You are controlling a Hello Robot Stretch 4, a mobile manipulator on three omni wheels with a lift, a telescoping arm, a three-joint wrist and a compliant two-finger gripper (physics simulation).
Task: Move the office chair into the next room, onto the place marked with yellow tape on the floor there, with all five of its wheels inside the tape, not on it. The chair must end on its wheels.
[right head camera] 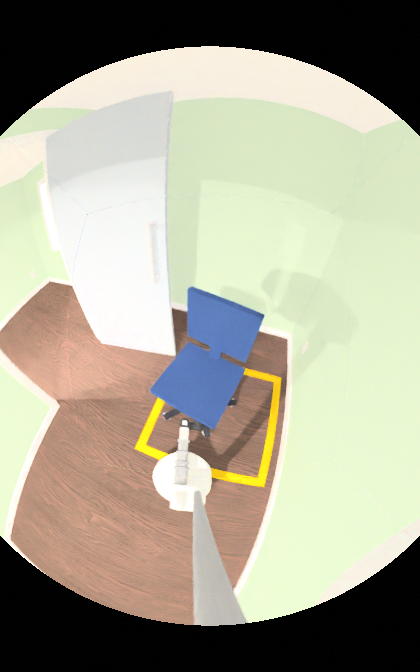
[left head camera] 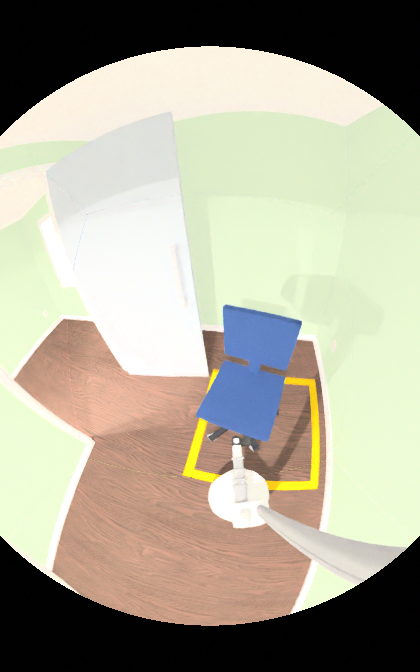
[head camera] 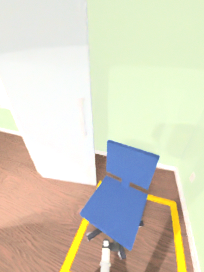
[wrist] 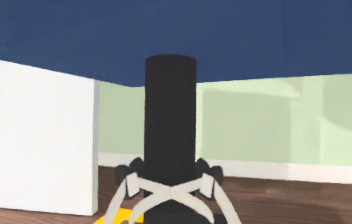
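Frame: origin at the robot's base, x ahead, y left, z up, level; metres.
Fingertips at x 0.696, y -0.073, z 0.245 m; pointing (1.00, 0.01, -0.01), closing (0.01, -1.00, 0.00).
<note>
A point is followed by its place in that frame.
The blue office chair [head camera: 119, 206] @[x 0.633, y -0.105, z 0.441 m] [left head camera: 245, 400] [right head camera: 200, 382] @[x 0.635, y -0.084, z 0.442 m] [wrist: 170, 30] @[x 0.582, y -0.077, z 0.361 m] stands upright on its base over the area marked with yellow tape [head camera: 177, 235] @[x 0.581, y -0.780, z -0.028 m] [left head camera: 315, 430] [right head camera: 273, 425] @[x 0.451, y -0.765, z -0.027 m] [wrist: 120, 216] @[x 1.172, y 0.108, z -0.028 m]. The front left wheel shows just inside the left strip in both side head views. Another front wheel and a right wheel also show inside the tape; the far wheels are hidden under the seat. My gripper [head camera: 106, 244] [left head camera: 236, 442] [right head camera: 184, 424] [wrist: 169, 170] @[x 0.696, y -0.073, z 0.245 m] is shut on the chair's black column, below the seat, with a fingertip at each side.
A tall white door panel [head camera: 55, 100] @[x 1.176, y 0.555, z 1.249 m] [left head camera: 130, 280] [right head camera: 120, 250] @[x 1.173, y 0.522, z 1.089 m] [wrist: 45, 140] @[x 1.162, y 0.367, z 0.225 m] stands left of and behind the chair. Green walls are behind and to the right of the tape. My white round base [left head camera: 220, 500] [right head camera: 165, 480] @[x -0.032, y 0.107, z 0.187 m] covers part of the near strip. A wall corner [left head camera: 92, 442] [right head camera: 57, 402] @[x 0.393, y 1.371, z -0.026 m] juts in at left.
</note>
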